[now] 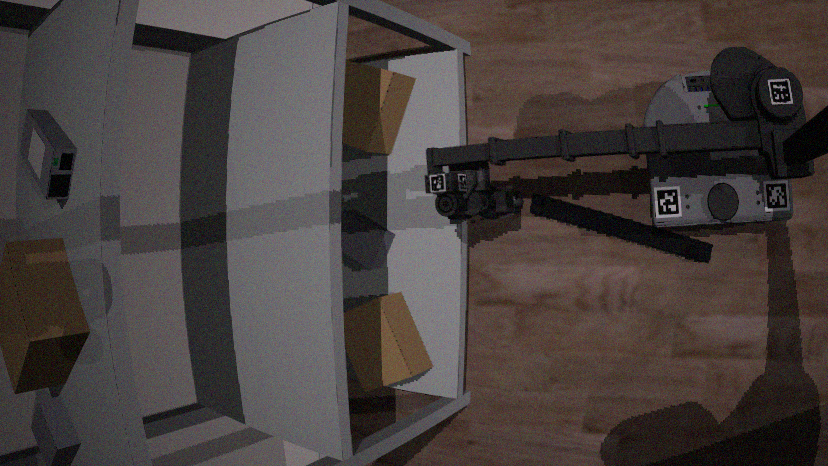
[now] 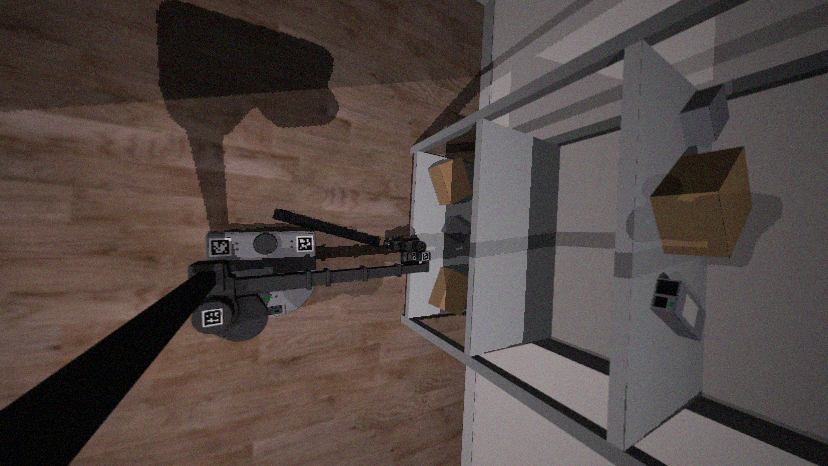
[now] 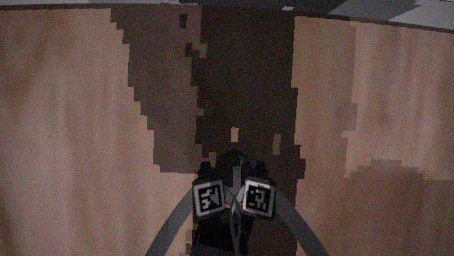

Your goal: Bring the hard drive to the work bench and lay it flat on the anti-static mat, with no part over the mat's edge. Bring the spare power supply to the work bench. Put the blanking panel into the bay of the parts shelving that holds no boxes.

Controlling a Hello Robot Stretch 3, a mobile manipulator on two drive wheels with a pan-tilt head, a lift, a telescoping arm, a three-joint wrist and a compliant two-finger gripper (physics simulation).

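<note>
The blanking panel, a long black bar, lies on the floor between the shelving and my base. My gripper is shut, low by the panel's shelf-side end; I see nothing between its tips. The parts shelving has boxes on its lowest and upper boards; no box shows on the middle board. A grey unit with black sockets and a white label, likely the spare power supply, stands on the upper board. Hard drive, work bench and mat are not identifiable.
Brown boxes flank a dark grey block on the lowest board. A larger brown box and another grey block are above. My arm reaches toward the shelving.
</note>
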